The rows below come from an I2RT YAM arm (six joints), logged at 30 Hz.
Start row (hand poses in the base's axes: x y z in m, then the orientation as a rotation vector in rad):
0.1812 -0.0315 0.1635 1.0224 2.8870 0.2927
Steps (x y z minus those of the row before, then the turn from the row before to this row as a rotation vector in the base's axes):
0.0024 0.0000 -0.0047 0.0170 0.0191 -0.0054
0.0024 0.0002 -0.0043 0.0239 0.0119 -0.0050
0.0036 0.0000 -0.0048 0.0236 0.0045 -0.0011
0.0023 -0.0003 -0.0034 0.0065 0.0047 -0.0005
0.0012 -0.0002 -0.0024 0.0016 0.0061 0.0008
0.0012 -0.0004 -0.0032 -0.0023 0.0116 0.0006
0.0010 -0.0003 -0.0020 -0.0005 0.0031 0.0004
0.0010 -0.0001 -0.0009 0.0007 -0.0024 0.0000
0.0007 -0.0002 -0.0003 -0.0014 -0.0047 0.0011
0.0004 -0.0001 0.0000 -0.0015 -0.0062 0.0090
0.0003 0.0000 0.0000 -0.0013 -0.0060 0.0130
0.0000 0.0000 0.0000 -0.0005 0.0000 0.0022
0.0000 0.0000 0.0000 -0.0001 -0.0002 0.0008
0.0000 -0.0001 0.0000 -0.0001 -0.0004 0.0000
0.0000 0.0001 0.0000 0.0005 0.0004 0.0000
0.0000 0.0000 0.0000 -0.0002 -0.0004 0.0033
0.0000 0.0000 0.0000 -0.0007 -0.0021 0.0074
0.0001 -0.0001 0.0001 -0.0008 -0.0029 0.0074
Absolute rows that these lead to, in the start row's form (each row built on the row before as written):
0.1836 -0.0315 0.1588 1.0412 2.9032 0.3094
0.1860 -0.0313 0.1545 1.0571 2.9140 0.3397
0.1896 -0.0313 0.1497 1.0639 2.9204 0.3731
0.1919 -0.0316 0.1463 1.0678 2.9250 0.3809
0.1931 -0.0318 0.1439 -1.0687 -2.9277 -0.3803
0.1943 -0.0322 0.1407 -1.0666 -2.9190 -0.3695
0.1953 -0.0325 0.1387 -1.0657 -2.9167 -0.3668
0.1963 -0.0326 0.1378 -1.0659 -2.9184 -0.3693
0.1970 -0.0328 0.1375 -1.0650 -2.9237 -0.3703
0.1974 -0.0329 0.1375 -1.0524 -2.9336 -0.3720
0.1977 -0.0329 0.1375 1.0326 2.9417 0.3733
0.1977 -0.0329 0.1375 1.0294 2.9430 0.3726
0.1977 -0.0329 0.1375 1.0281 2.9433 0.3725
0.1977 -0.0330 0.1375 1.0279 2.9429 0.3725
0.1977 -0.0329 0.1375 1.0282 2.9433 0.3731
0.1977 -0.0329 0.1375 1.0233 2.9450 0.3730
0.1977 -0.0329 0.1375 1.0116 2.9477 0.3729
0.1978 -0.0330 0.1376 0.9995 2.9496 0.3730

